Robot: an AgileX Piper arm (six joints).
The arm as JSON. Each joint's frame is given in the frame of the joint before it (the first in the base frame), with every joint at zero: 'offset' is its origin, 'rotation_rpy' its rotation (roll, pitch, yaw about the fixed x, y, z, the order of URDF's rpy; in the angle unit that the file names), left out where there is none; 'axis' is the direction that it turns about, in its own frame. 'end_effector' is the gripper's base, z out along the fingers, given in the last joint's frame.
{
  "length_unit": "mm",
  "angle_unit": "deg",
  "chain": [
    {
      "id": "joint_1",
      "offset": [
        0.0,
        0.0,
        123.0
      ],
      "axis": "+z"
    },
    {
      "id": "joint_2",
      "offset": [
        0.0,
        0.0,
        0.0
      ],
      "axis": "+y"
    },
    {
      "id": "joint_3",
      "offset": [
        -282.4,
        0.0,
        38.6
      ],
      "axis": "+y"
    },
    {
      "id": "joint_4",
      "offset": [
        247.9,
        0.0,
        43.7
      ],
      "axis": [
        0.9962,
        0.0,
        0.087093
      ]
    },
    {
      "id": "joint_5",
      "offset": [
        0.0,
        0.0,
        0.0
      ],
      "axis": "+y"
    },
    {
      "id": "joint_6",
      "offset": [
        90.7,
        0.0,
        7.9
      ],
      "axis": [
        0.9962,
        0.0,
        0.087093
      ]
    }
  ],
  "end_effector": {
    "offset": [
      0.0,
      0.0,
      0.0
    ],
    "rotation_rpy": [
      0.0,
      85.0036,
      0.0
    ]
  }
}
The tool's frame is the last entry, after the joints.
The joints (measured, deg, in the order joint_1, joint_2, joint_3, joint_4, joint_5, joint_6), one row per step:
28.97 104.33 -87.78 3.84 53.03 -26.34
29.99 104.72 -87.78 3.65 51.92 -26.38
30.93 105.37 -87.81 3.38 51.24 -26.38
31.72 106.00 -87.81 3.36 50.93 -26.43
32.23 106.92 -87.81 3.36 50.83 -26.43
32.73 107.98 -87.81 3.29 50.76 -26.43
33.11 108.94 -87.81 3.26 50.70 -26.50
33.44 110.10 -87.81 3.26 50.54 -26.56
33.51 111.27 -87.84 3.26 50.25 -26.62
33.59 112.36 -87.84 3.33 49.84 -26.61
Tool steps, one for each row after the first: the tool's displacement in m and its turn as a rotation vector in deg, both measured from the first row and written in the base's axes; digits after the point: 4 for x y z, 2 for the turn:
-0.0011 0.0071 -0.0020 0.16 -0.73 1.02
-0.0020 0.0138 -0.0059 -0.04 -0.92 1.98
-0.0032 0.0196 -0.0101 -0.23 -0.67 2.81
-0.0031 0.0239 -0.0165 -0.65 0.04 3.31
-0.0028 0.0281 -0.0240 -1.21 0.85 3.83
-0.0024 0.0316 -0.0309 -1.73 1.58 4.28
-0.0016 0.0350 -0.0391 -2.27 2.42 4.66
0.0005 0.0369 -0.0473 -2.73 3.13 4.78
0.0022 0.0388 -0.0550 -3.04 3.74 4.81

